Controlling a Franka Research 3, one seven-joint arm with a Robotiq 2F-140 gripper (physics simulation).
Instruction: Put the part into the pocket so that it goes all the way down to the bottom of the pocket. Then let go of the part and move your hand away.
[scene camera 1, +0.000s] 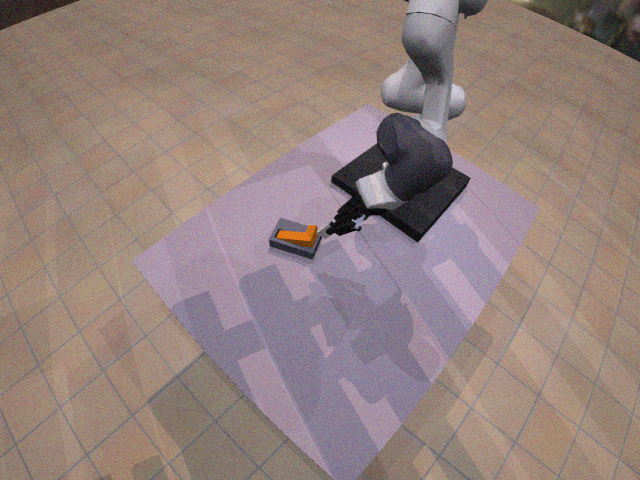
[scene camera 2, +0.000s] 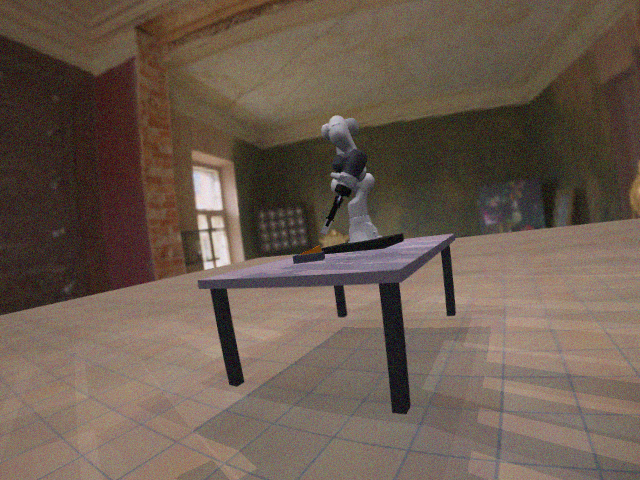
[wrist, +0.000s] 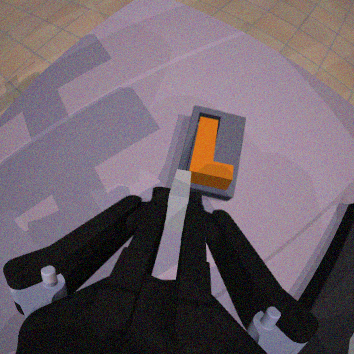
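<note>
The orange L-shaped part (scene camera 1: 293, 236) (scene camera 2: 312, 250) (wrist: 204, 142) lies in the pocket of a grey block (scene camera 1: 292, 249) (scene camera 2: 309, 258) (wrist: 231, 137). It is tilted: the far end of its long arm is low in the pocket, and the end with the short foot stands up above the block's top. A narrow dark gap shows at the long arm's far end in the wrist view. My gripper (scene camera 1: 324, 233) (scene camera 2: 325, 229) (wrist: 181, 183) is shut and empty. Its light grey tips are above and beside the raised foot end, apart from the part. The pocket floor is mostly hidden.
The block stands on a purple-grey table (scene camera 1: 175, 258) (scene camera 2: 289, 280) (wrist: 200, 65). The arm's black base plate (scene camera 1: 418, 227) (scene camera 2: 385, 242) (wrist: 330, 295) lies behind the gripper, near the block. The table's edges drop to the tiled floor.
</note>
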